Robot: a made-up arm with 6 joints. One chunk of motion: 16 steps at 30 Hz.
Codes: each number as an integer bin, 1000 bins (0 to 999) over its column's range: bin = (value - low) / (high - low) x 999, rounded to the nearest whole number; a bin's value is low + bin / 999 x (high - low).
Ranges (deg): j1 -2..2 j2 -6..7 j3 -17..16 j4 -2..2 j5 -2..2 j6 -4..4
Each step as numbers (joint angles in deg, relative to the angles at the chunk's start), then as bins.
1 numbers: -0.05 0.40 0.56 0.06 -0.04 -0.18
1 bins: 487 492 532 514 490 477
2 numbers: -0.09 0.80 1.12 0.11 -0.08 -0.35
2 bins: 477 523 549 527 480 456
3 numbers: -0.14 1.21 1.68 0.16 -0.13 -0.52
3 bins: 465 554 565 539 467 435
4 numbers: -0.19 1.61 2.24 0.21 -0.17 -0.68
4 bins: 452 585 582 552 457 415
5 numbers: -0.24 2.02 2.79 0.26 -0.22 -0.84
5 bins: 440 616 599 564 445 395
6 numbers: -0.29 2.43 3.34 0.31 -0.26 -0.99
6 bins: 427 648 616 577 435 376
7 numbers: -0.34 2.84 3.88 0.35 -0.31 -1.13
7 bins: 415 679 632 587 422 358
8 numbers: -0.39 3.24 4.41 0.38 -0.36 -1.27
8 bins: 402 710 648 594 410 341
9 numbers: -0.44 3.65 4.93 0.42 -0.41 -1.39
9 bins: 390 742 664 604 397 326
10 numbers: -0.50 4.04 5.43 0.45 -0.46 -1.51
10 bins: 375 772 679 612 385 311
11 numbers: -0.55 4.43 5.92 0.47 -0.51 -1.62
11 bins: 362 802 694 617 372 297
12 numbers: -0.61 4.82 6.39 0.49 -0.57 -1.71
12 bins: 347 831 708 622 357 286
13 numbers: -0.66 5.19 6.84 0.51 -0.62 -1.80
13 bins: 335 860 722 627 345 275
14 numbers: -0.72 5.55 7.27 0.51 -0.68 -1.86
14 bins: 320 888 735 627 330 267
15 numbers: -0.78 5.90 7.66 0.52 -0.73 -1.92
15 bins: 305 914 747 629 317 260
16 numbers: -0.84 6.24 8.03 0.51 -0.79 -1.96
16 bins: 290 941 758 627 302 255
